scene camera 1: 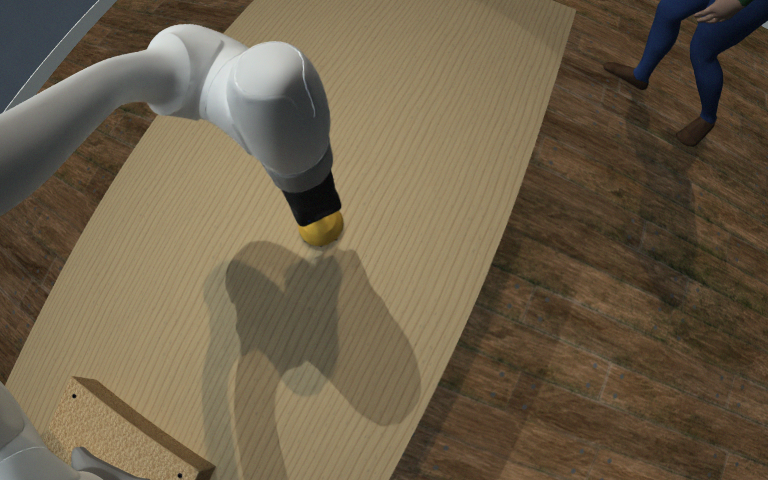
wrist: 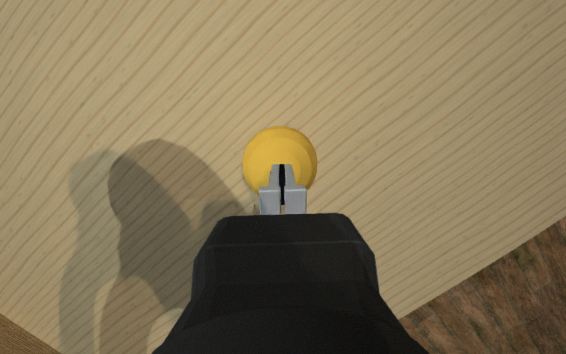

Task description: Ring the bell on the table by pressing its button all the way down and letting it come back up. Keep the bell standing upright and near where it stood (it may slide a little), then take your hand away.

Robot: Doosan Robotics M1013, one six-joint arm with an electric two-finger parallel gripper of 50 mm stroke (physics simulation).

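Places are measured from the arm's base along level axes (x ahead, y left, z up), in centimetres.
Pixels of known places: gripper, fingertip midpoint: [wrist: 282, 176].
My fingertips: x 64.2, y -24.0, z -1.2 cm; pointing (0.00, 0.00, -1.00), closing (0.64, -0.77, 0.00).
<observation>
Behind a point stands the place of what it marks.
The bell is a round yellow dome [scene camera 1: 321, 230] {y -25.2, x 61.8, z -3.8 cm} [wrist: 280, 145] {y -22.4, x 66.0, z -3.8 cm} standing upright on the pale wooden table [scene camera 1: 430, 113] {y -38.7, x 93.4, z -7.7 cm} [wrist: 425, 75] {y -30.3, x 81.2, z -7.7 cm}. My gripper [wrist: 282, 176] {y -24.0, x 64.2, z -1.2 cm} is shut and empty, its two grey fingertips side by side. It points down over the dome, and in the wrist view the tips overlap the middle of the bell. In the scene view the black gripper body covers the top of the bell, and the fingertips do not show. The button is hidden behind the fingers, so I cannot tell whether it is pressed or whether the tips touch it.
A tan block [scene camera 1: 113, 435] {y 1.6, x 13.9, z 0.4 cm} with dark holes lies at the lower left of the scene view, by the arm's base. The table's right edge runs beside the wooden floor [scene camera 1: 594, 283] [wrist: 500, 300]. A person's legs in blue [scene camera 1: 706, 79] show at the upper right, off the table.
</observation>
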